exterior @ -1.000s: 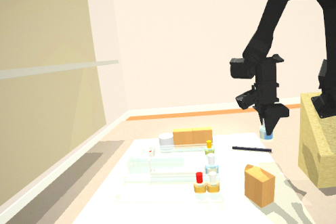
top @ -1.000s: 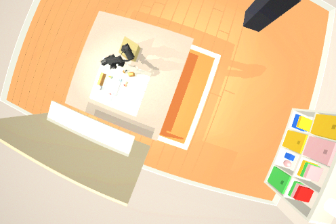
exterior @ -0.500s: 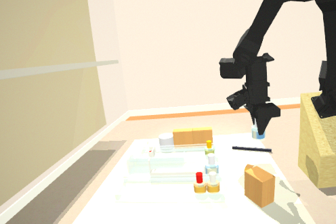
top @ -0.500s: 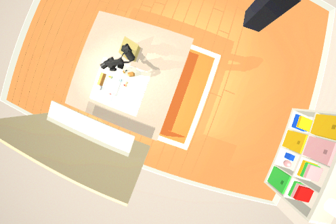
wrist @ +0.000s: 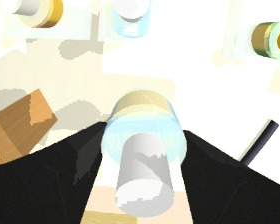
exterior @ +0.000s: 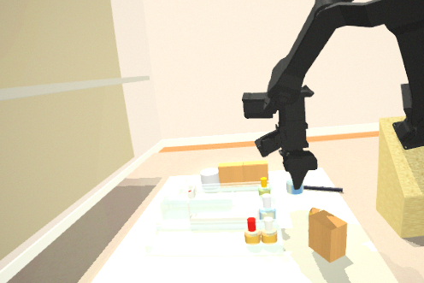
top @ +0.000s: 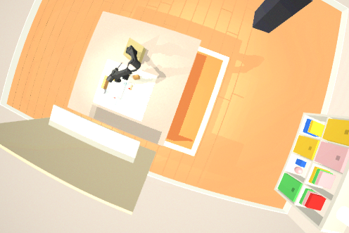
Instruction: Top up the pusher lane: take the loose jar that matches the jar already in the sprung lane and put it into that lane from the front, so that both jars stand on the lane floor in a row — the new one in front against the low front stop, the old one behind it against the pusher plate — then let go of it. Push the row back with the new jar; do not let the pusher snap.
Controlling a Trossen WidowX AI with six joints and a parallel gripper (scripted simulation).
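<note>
Right now my gripper tip is 21 cm short of the clear sprung lane, 7 cm above it and 3 cm to the left of it. The rest, counted from my gripper tip: dark rod (13 cm to the right, 10 cm behind, 8 cm below).
</note>
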